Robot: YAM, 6 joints.
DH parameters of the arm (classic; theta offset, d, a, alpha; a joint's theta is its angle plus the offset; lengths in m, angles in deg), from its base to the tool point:
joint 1: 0 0.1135 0.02 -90
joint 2: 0 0 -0.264 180
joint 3: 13.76 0 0.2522 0
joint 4: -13.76 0 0.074 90
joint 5: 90 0 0 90
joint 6: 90 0.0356 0 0
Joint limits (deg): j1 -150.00..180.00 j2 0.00..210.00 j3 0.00..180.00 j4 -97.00..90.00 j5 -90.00..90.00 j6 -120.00..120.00
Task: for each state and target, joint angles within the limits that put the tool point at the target. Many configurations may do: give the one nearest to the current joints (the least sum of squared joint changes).
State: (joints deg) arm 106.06 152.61 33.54 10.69 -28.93 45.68
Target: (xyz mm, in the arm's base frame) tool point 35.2 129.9 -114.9
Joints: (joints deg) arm 69.74 155.83 32.42 10.42 -19.65 45.68
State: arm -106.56 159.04 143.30 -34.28 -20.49 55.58
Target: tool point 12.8 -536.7 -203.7
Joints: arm -89.70 199.33 152.57 -11.98 -16.37 55.58
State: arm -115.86 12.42 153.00 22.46 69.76 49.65
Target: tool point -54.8 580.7 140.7
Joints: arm -87.83 0.73 160.48 23.25 66.99 49.65
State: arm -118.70 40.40 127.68 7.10 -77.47 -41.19
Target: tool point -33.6 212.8 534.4
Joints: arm -71.58 20.79 98.62 -3.66 -83.49 -41.19
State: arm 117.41 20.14 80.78 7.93 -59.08 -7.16
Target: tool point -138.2 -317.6 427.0
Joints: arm 72.35 0.00 95.93 5.64 -84.15 -7.16
